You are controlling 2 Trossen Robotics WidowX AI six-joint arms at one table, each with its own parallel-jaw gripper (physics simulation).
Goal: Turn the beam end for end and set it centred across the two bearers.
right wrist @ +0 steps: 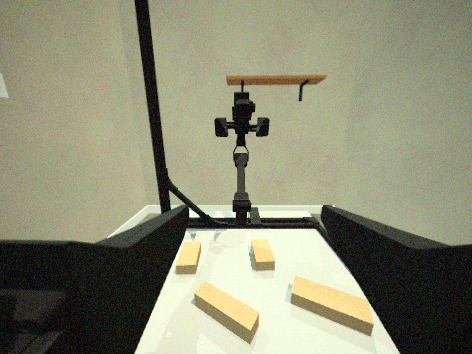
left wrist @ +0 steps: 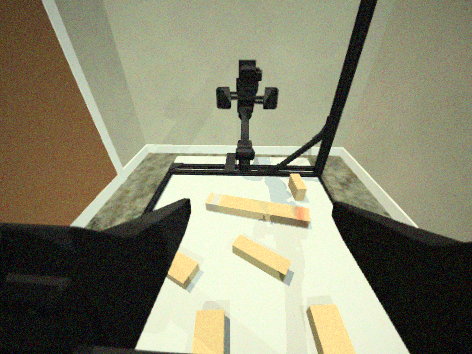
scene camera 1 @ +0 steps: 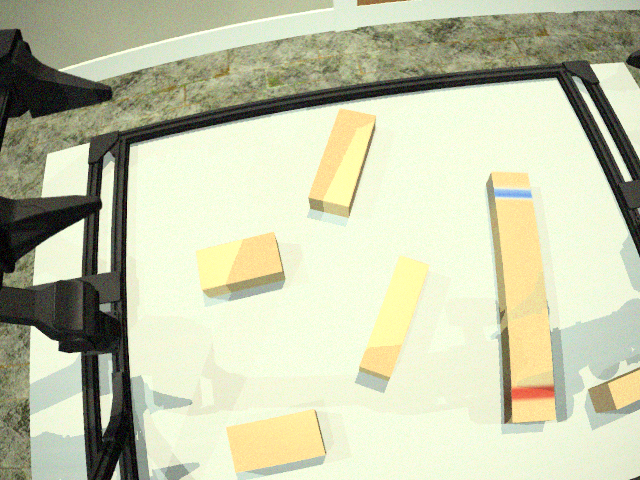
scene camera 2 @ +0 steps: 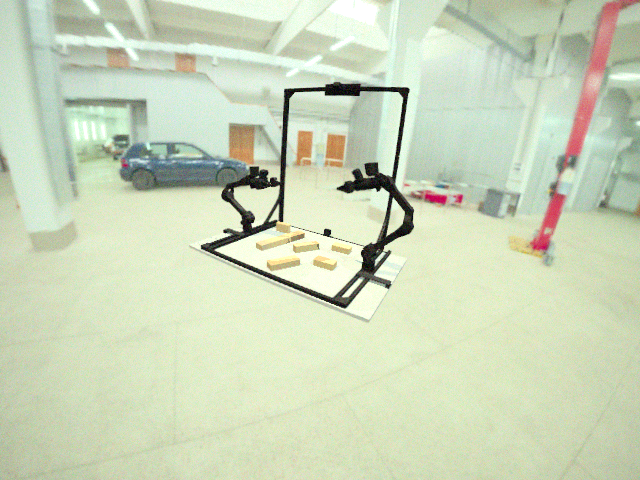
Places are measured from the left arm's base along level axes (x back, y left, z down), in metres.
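Pixels of known places: left gripper, between the fingertips: (right wrist: 242, 134) (left wrist: 261, 206) (scene camera 1: 106, 143) (scene camera 2: 340, 187); right gripper, between the fingertips: (right wrist: 254, 211) (left wrist: 247, 103) (scene camera 2: 276, 184); left arm's base, origin of its link: (right wrist: 241, 221) (scene camera 1: 101, 333) (scene camera 2: 367, 270); right arm's base, origin of its link: (left wrist: 244, 168) (scene camera 2: 247, 231).
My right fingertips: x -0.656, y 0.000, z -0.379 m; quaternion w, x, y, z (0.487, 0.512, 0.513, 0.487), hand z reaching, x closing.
For each thing: its top centre in the pictures, then the offset to it from my right fingertips. "spot": a spot on its surface instead.
- long beam, centre of its top: (scene camera 1: 525, 286) (left wrist: 256, 205) (scene camera 2: 281, 237) dx +0.022, dy -0.045, dz +0.360 m
- slim central block, centre of its top: (scene camera 1: 395, 314) (right wrist: 224, 302) (left wrist: 260, 252) (scene camera 2: 306, 243) dx +0.218, dy -0.047, dz +0.354 m
- upper block, centre of its top: (scene camera 1: 343, 153) (left wrist: 166, 257) (right wrist: 328, 296) (scene camera 2: 283, 259) dx +0.240, dy +0.222, dz +0.360 m
- left block, centre of its top: (scene camera 1: 237, 260) (left wrist: 208, 343) (right wrist: 262, 249) (scene camera 2: 325, 260) dx +0.423, dy +0.073, dz +0.360 m
- bottom block, centre of its top: (scene camera 1: 274, 441) (left wrist: 334, 337) (right wrist: 189, 252) (scene camera 2: 342, 245) dx +0.405, dy -0.188, dz +0.360 m
- right edge, a spot on its surface: (scene camera 1: 622, 392) (left wrist: 301, 186) spot: dx -0.069, dy -0.230, dz +0.335 m
The long beam (scene camera 1: 522, 268) (scene camera 2: 273, 241) (left wrist: 245, 206) lies flat on the table; in scene camera 1 its blue band is at the top end and its red band at the bottom end. Several plain wooden blocks lie apart from it, among them a slim central block (scene camera 1: 395, 317) (scene camera 2: 306, 246) (left wrist: 261, 257) (right wrist: 226, 310) and an upper block (scene camera 1: 341, 162) (scene camera 2: 283, 263) (right wrist: 332, 305). I cannot tell which two are the bearers. My left gripper (scene camera 1: 104, 147) (scene camera 2: 338, 188) (right wrist: 242, 134) and right gripper (scene camera 2: 277, 182) (left wrist: 247, 97) are open, empty and raised above the table.
Other blocks are a left block (scene camera 1: 240, 263) (scene camera 2: 324, 262) (right wrist: 262, 254), a bottom block (scene camera 1: 276, 441) (scene camera 2: 341, 248) (right wrist: 189, 257) and a block at the right edge (scene camera 1: 622, 392) (scene camera 2: 282, 226) (left wrist: 297, 187). A black frame (scene camera 1: 341, 94) borders the table.
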